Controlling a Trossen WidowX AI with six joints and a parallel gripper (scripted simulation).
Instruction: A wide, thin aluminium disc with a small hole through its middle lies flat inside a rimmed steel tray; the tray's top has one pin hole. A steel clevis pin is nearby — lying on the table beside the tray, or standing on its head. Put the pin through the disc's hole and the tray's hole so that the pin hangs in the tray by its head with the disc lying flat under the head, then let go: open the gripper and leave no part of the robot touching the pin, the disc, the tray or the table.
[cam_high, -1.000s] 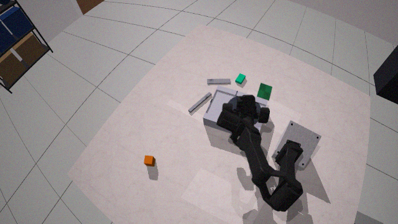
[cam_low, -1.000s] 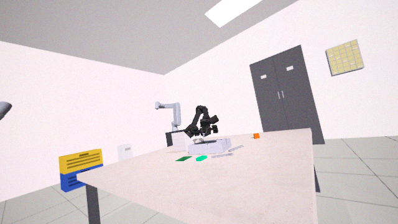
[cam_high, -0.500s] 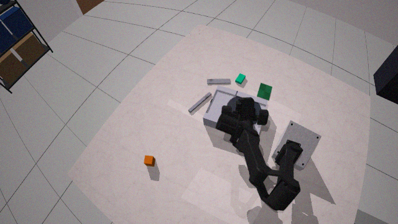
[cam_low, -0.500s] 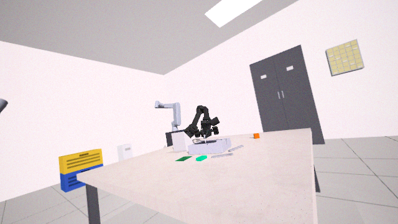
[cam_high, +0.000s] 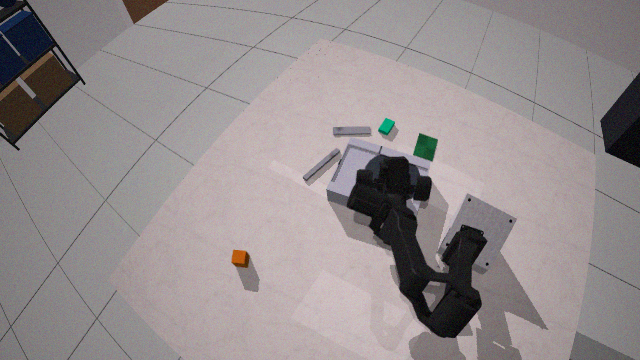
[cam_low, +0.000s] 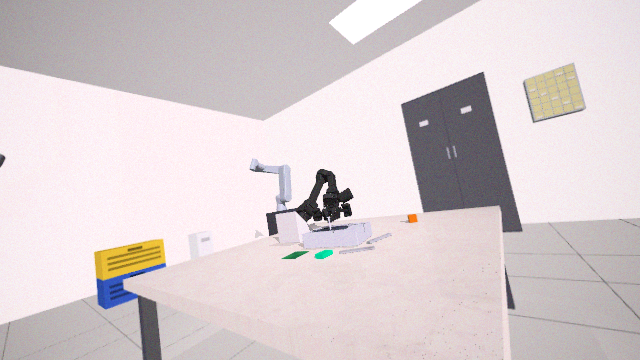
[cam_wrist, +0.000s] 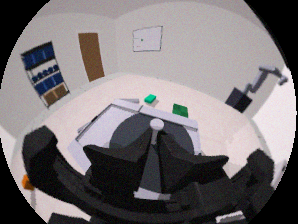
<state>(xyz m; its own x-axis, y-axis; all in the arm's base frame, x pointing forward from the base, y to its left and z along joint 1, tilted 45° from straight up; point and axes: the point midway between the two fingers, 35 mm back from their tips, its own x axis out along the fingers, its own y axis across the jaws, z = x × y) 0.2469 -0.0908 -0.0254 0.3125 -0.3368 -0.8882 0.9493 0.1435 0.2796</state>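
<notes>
The steel clevis pin lies 1 cm below my gripper tip. Also, from my gripper tip: steel tray (5 cm below, 3 cm ahead, 1 cm to the left); dark aluminium disc (3 cm below); orange cube (38 cm to the left, 27 cm ahead, 7 cm below).
</notes>
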